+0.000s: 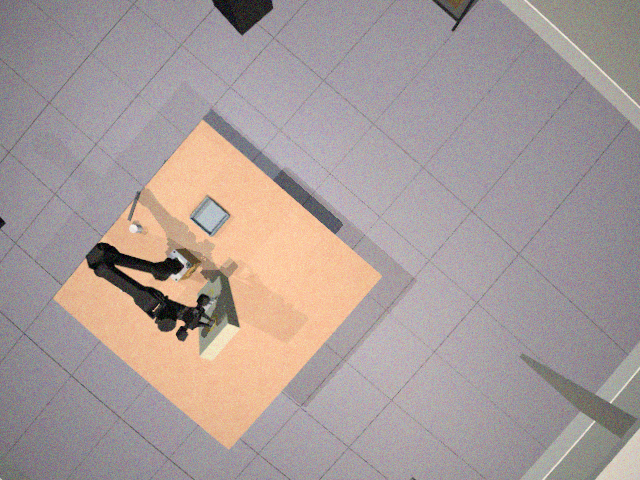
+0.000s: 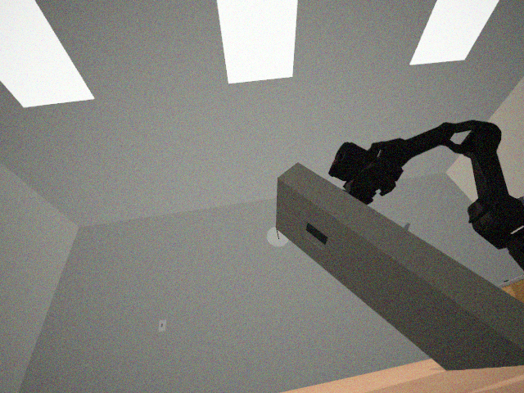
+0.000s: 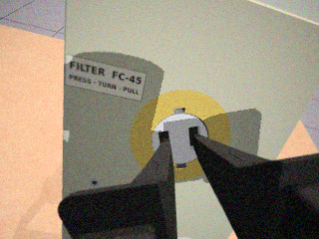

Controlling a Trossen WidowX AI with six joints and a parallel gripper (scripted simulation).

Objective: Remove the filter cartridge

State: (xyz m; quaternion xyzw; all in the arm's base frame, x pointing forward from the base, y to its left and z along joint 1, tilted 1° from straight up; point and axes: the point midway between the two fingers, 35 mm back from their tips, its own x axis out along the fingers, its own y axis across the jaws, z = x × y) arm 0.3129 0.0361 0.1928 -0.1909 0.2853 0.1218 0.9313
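Now: gripper tip 10 mm short of the round filter cartridge and 10 mm above it. Also, from my gripper tip: light blue square tray 440 mm behind, 230 mm to the left, 270 mm below.
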